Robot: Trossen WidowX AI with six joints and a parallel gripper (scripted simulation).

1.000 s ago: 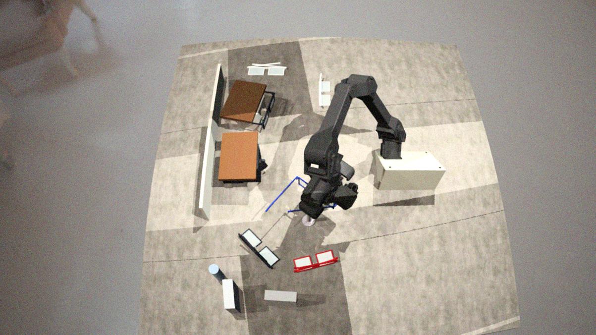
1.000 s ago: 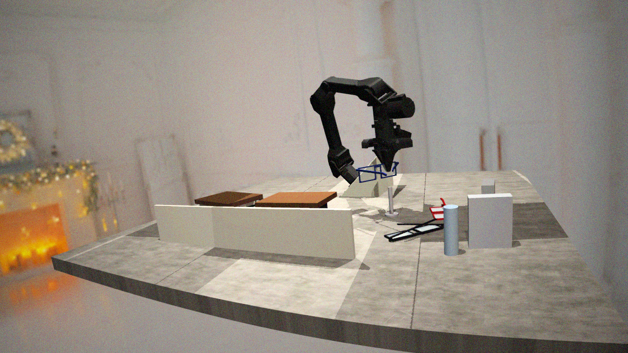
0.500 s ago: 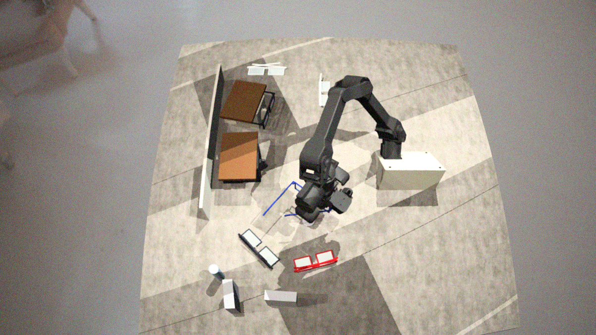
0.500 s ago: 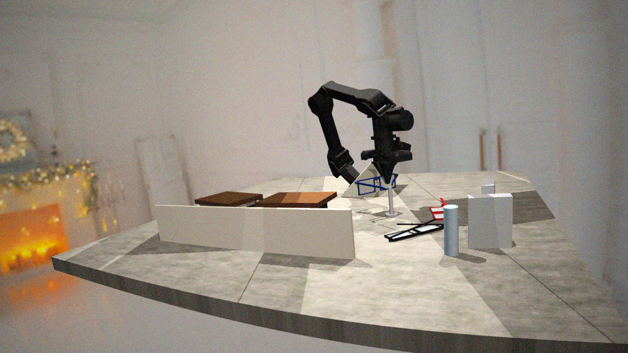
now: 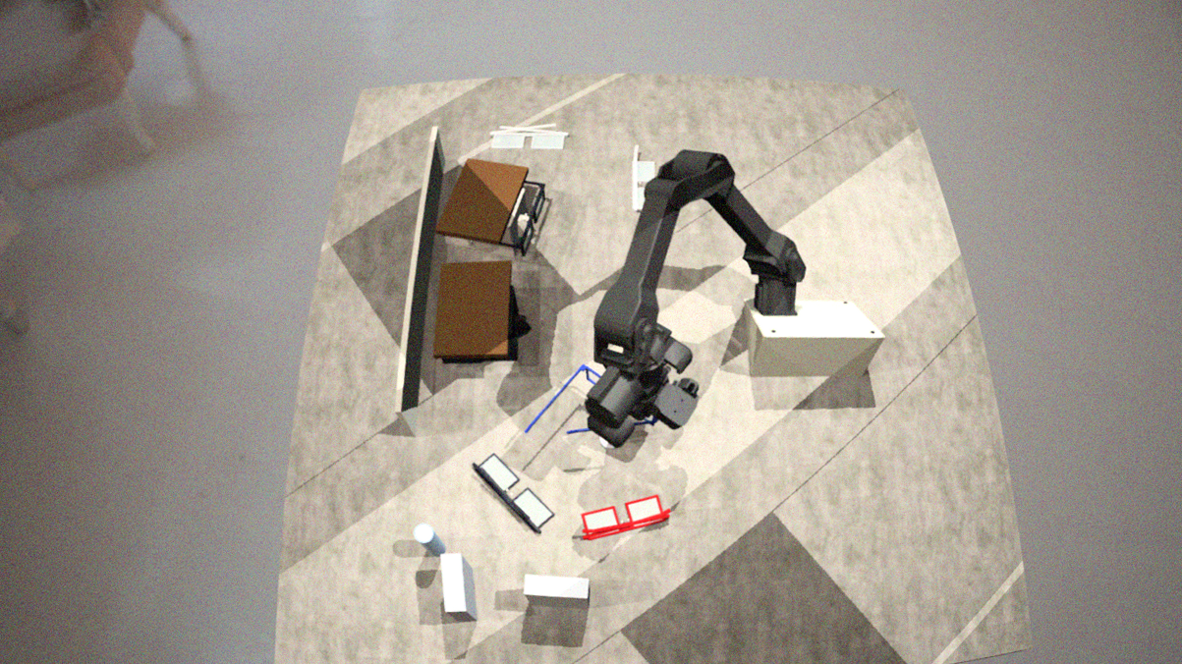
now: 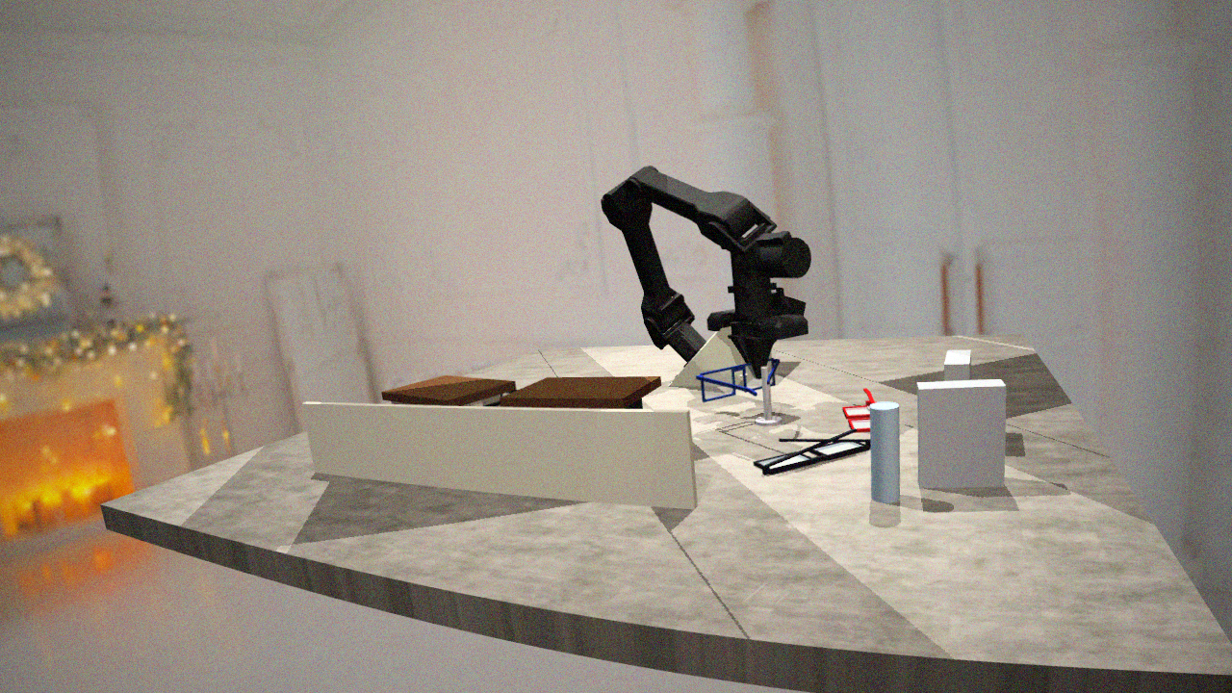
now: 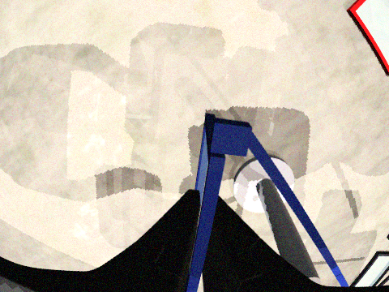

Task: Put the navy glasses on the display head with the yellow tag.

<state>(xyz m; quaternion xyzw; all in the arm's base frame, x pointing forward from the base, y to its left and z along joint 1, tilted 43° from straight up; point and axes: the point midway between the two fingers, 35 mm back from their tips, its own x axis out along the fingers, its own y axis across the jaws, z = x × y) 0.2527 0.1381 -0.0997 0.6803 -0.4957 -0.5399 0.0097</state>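
The post lies 40 mm ahead of my gripper tip, 30 mm below it and 20 mm to the left of it. From my gripper tip the other things lie so: light blue cylinder: 330 mm ahead, 200 mm to the left, 10 mm below; cream wall: 360 mm ahead, 300 mm to the right.
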